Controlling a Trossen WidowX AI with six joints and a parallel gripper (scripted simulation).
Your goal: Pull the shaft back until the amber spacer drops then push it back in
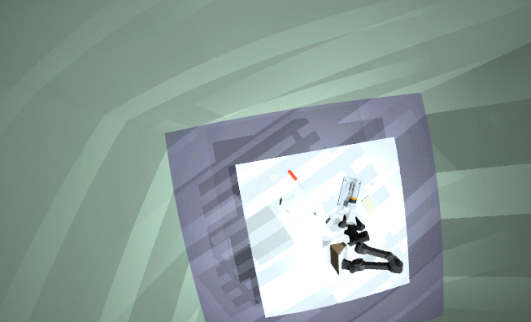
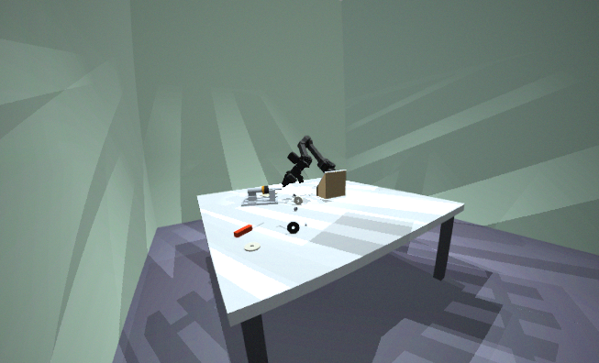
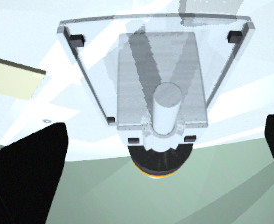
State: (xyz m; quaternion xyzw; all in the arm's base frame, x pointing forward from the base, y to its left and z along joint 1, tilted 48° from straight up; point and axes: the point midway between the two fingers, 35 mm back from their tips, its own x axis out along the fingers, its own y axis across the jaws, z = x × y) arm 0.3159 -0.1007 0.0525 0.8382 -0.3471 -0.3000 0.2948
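Now: gripper tip 90 mm short of the thin shaft, 40 mm to the left of it and 20 mm above it. Also, from my gripper tip: red-handled screwdriver 330 mm ahead, 330 mm to the left, 90 mm below; then pale yellow square 20 mm ahead, 210 mm to the right, 100 mm below; then white washer 370 mm ahead, 490 mm to the left, 100 mm below.
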